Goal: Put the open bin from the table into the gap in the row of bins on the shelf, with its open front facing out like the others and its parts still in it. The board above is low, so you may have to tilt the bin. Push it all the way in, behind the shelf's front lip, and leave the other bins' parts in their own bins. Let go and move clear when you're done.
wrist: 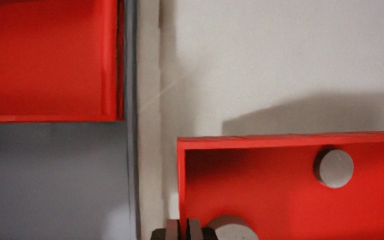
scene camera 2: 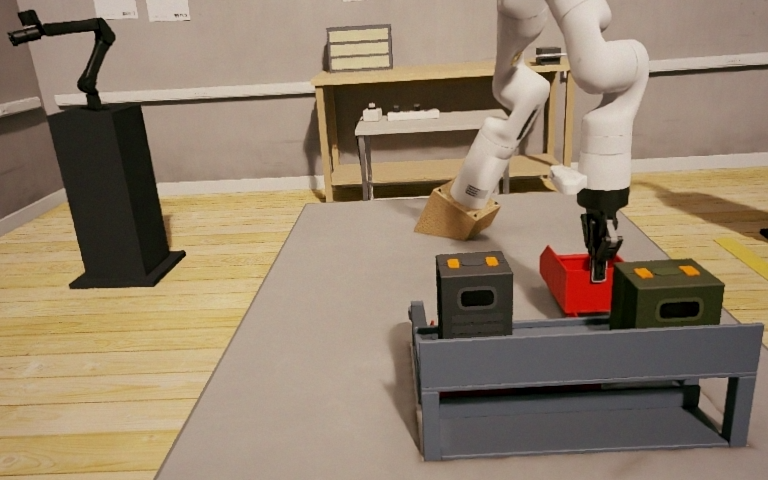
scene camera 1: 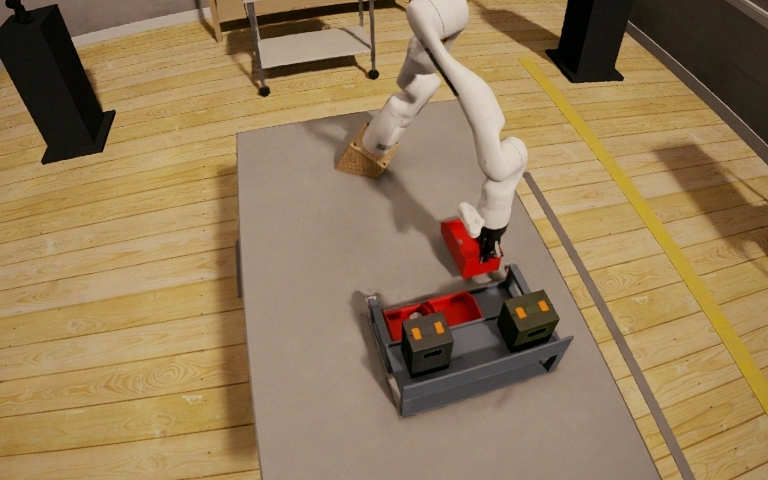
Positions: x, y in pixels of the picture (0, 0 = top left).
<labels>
grey shelf: wrist 66, 173; scene camera 2; scene camera 1
same spot on grey shelf: (scene camera 1: 473, 370) = (scene camera 2: 549, 339)
</labels>
